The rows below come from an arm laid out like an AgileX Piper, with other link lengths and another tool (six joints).
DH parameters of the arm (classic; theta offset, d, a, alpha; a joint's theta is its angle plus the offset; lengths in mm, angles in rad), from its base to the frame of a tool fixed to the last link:
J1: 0 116.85 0 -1.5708
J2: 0.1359 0 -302.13 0
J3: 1.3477 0 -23.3 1.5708
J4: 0 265.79 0 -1.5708
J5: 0 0 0 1.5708
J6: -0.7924 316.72 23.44 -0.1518
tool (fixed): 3.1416 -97.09 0 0
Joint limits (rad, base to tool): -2.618..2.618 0..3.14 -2.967..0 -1.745..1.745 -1.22..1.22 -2.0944..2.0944
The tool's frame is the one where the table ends.
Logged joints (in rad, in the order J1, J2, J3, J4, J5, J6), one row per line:
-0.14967 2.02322 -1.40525 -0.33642 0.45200 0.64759
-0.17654 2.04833 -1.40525 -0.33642 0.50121 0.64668
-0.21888 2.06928 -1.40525 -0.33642 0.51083 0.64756
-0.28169 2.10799 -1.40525 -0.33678 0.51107 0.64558
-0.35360 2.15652 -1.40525 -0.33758 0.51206 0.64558
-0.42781 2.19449 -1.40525 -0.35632 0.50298 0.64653
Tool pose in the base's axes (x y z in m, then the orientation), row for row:
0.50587 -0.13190 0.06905 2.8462 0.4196 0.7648
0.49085 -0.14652 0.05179 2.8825 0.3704 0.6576
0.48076 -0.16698 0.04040 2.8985 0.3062 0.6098
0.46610 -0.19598 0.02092 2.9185 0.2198 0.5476
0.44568 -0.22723 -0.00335 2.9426 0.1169 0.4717
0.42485 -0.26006 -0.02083 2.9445 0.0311 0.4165
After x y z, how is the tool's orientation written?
As a rotation vector, in radians.
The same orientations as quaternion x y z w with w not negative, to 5 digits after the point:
0.95286 0.14048 0.25604 0.08226
0.96422 0.12390 0.21997 0.08087
0.97013 0.10248 0.20410 0.08184
0.97687 0.07357 0.18329 0.08193
0.98351 0.03907 0.15766 0.07948
0.98661 0.01042 0.13956 0.08371

